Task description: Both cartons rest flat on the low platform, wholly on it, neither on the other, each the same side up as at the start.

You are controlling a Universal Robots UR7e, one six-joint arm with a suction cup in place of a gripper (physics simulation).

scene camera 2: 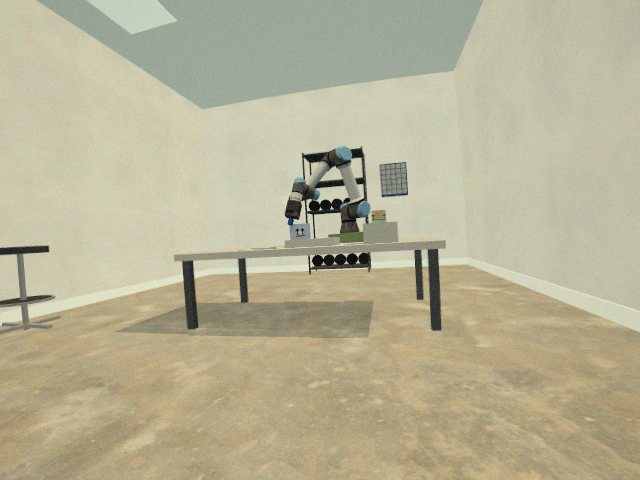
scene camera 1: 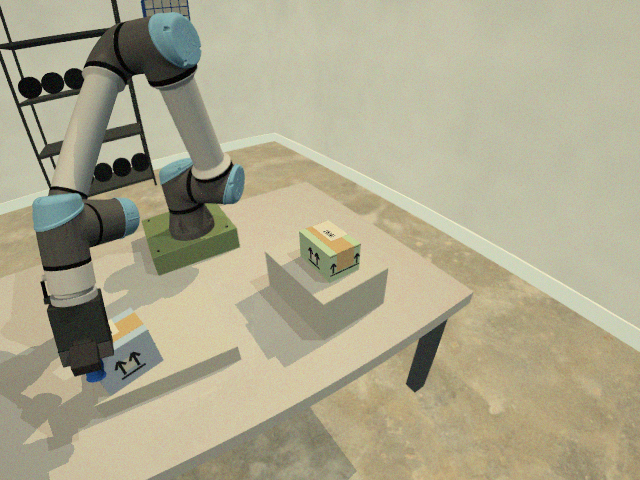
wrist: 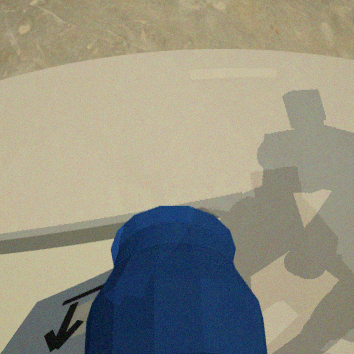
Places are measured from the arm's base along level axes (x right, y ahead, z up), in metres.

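Pixels of known places: end effector, tool point: (scene camera 2: 290, 224) (scene camera 1: 96, 376) (wrist: 173, 259); arm's base, origin of the base link: (scene camera 2: 349, 232) (scene camera 1: 192, 228).
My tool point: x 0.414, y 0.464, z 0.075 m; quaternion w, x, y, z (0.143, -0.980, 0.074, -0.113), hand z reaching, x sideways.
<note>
Ahead of a thing's pixels: the offset from my tool point to its middle. Level surfaces: height alone.
A blue-grey carton @(dz -0.049, dx -0.053, dy -0.080 m) (scene camera 1: 148, 353) (scene camera 2: 306, 229) (wrist: 50, 312) stands arrows up on the low platform @(dz -0.123, dx -0.136, dy -0.116 m) (scene camera 1: 180, 378) (scene camera 2: 320, 241) (wrist: 40, 272), close to its front edge. Its lower left part is hidden in scene camera 1, so I cannot tell whether it is wholly on. A green carton @(dz +0.010, dx -0.554, dy +0.032 m) (scene camera 1: 323, 260) (scene camera 2: 378, 217) with orange tape rests upright on the taller grey block @(dz -0.087, dx -0.556, dy +0.014 m) (scene camera 1: 356, 299) (scene camera 2: 380, 233). My blue suction cup (scene camera 1: 95, 373) (scene camera 2: 290, 222) (wrist: 172, 235) is at the left end of the blue-grey carton, near the height of its top, tilted, and holds nothing.
The arm stands on a green base block (scene camera 1: 196, 255) behind the low platform. The table @(dz -0.147 m) (scene camera 1: 279, 206) carries both platforms. A dark shelf rack (scene camera 1: 62, 38) (scene camera 2: 333, 182) stands behind the arm. A stool (scene camera 2: 23, 250) stands at the far left.
</note>
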